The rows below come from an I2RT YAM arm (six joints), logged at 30 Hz.
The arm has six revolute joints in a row. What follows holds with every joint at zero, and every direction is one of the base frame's. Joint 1 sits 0.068 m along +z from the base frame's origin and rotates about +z. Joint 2 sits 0.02 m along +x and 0.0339 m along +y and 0.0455 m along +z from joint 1 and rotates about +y. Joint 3 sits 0.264 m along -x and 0.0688 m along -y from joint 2 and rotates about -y. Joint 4 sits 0.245 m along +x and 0.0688 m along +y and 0.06 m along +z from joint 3 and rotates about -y. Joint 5 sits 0.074 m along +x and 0.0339 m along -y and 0.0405 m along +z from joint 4 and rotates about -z. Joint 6 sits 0.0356 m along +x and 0.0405 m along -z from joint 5 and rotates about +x. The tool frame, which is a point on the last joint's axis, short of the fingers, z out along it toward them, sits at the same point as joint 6; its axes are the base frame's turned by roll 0, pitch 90 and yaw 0 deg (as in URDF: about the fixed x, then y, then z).
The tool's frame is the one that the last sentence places.
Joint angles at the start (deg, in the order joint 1, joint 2, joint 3, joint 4, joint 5, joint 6):
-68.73, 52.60, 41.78, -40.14, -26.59, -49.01
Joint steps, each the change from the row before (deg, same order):
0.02, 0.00, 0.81, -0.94, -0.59, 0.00
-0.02, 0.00, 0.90, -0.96, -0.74, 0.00
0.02, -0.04, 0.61, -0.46, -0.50, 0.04
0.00, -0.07, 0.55, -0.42, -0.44, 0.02
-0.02, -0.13, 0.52, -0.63, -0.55, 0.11
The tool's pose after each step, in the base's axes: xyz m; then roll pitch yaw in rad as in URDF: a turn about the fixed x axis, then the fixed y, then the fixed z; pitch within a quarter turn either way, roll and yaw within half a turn. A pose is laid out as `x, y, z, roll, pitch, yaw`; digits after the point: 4 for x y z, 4 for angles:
0.0797, -0.1597, 0.2575, -2.8066, 0.7481, 3.1007
0.0798, -0.1591, 0.2615, -2.8134, 0.7569, 3.1038
0.0801, -0.1588, 0.2646, -2.8136, 0.7647, 3.1090
0.0802, -0.1584, 0.2675, -2.8126, 0.7717, 3.1143
0.0801, -0.1575, 0.2701, -2.8180, 0.7793, 3.1150

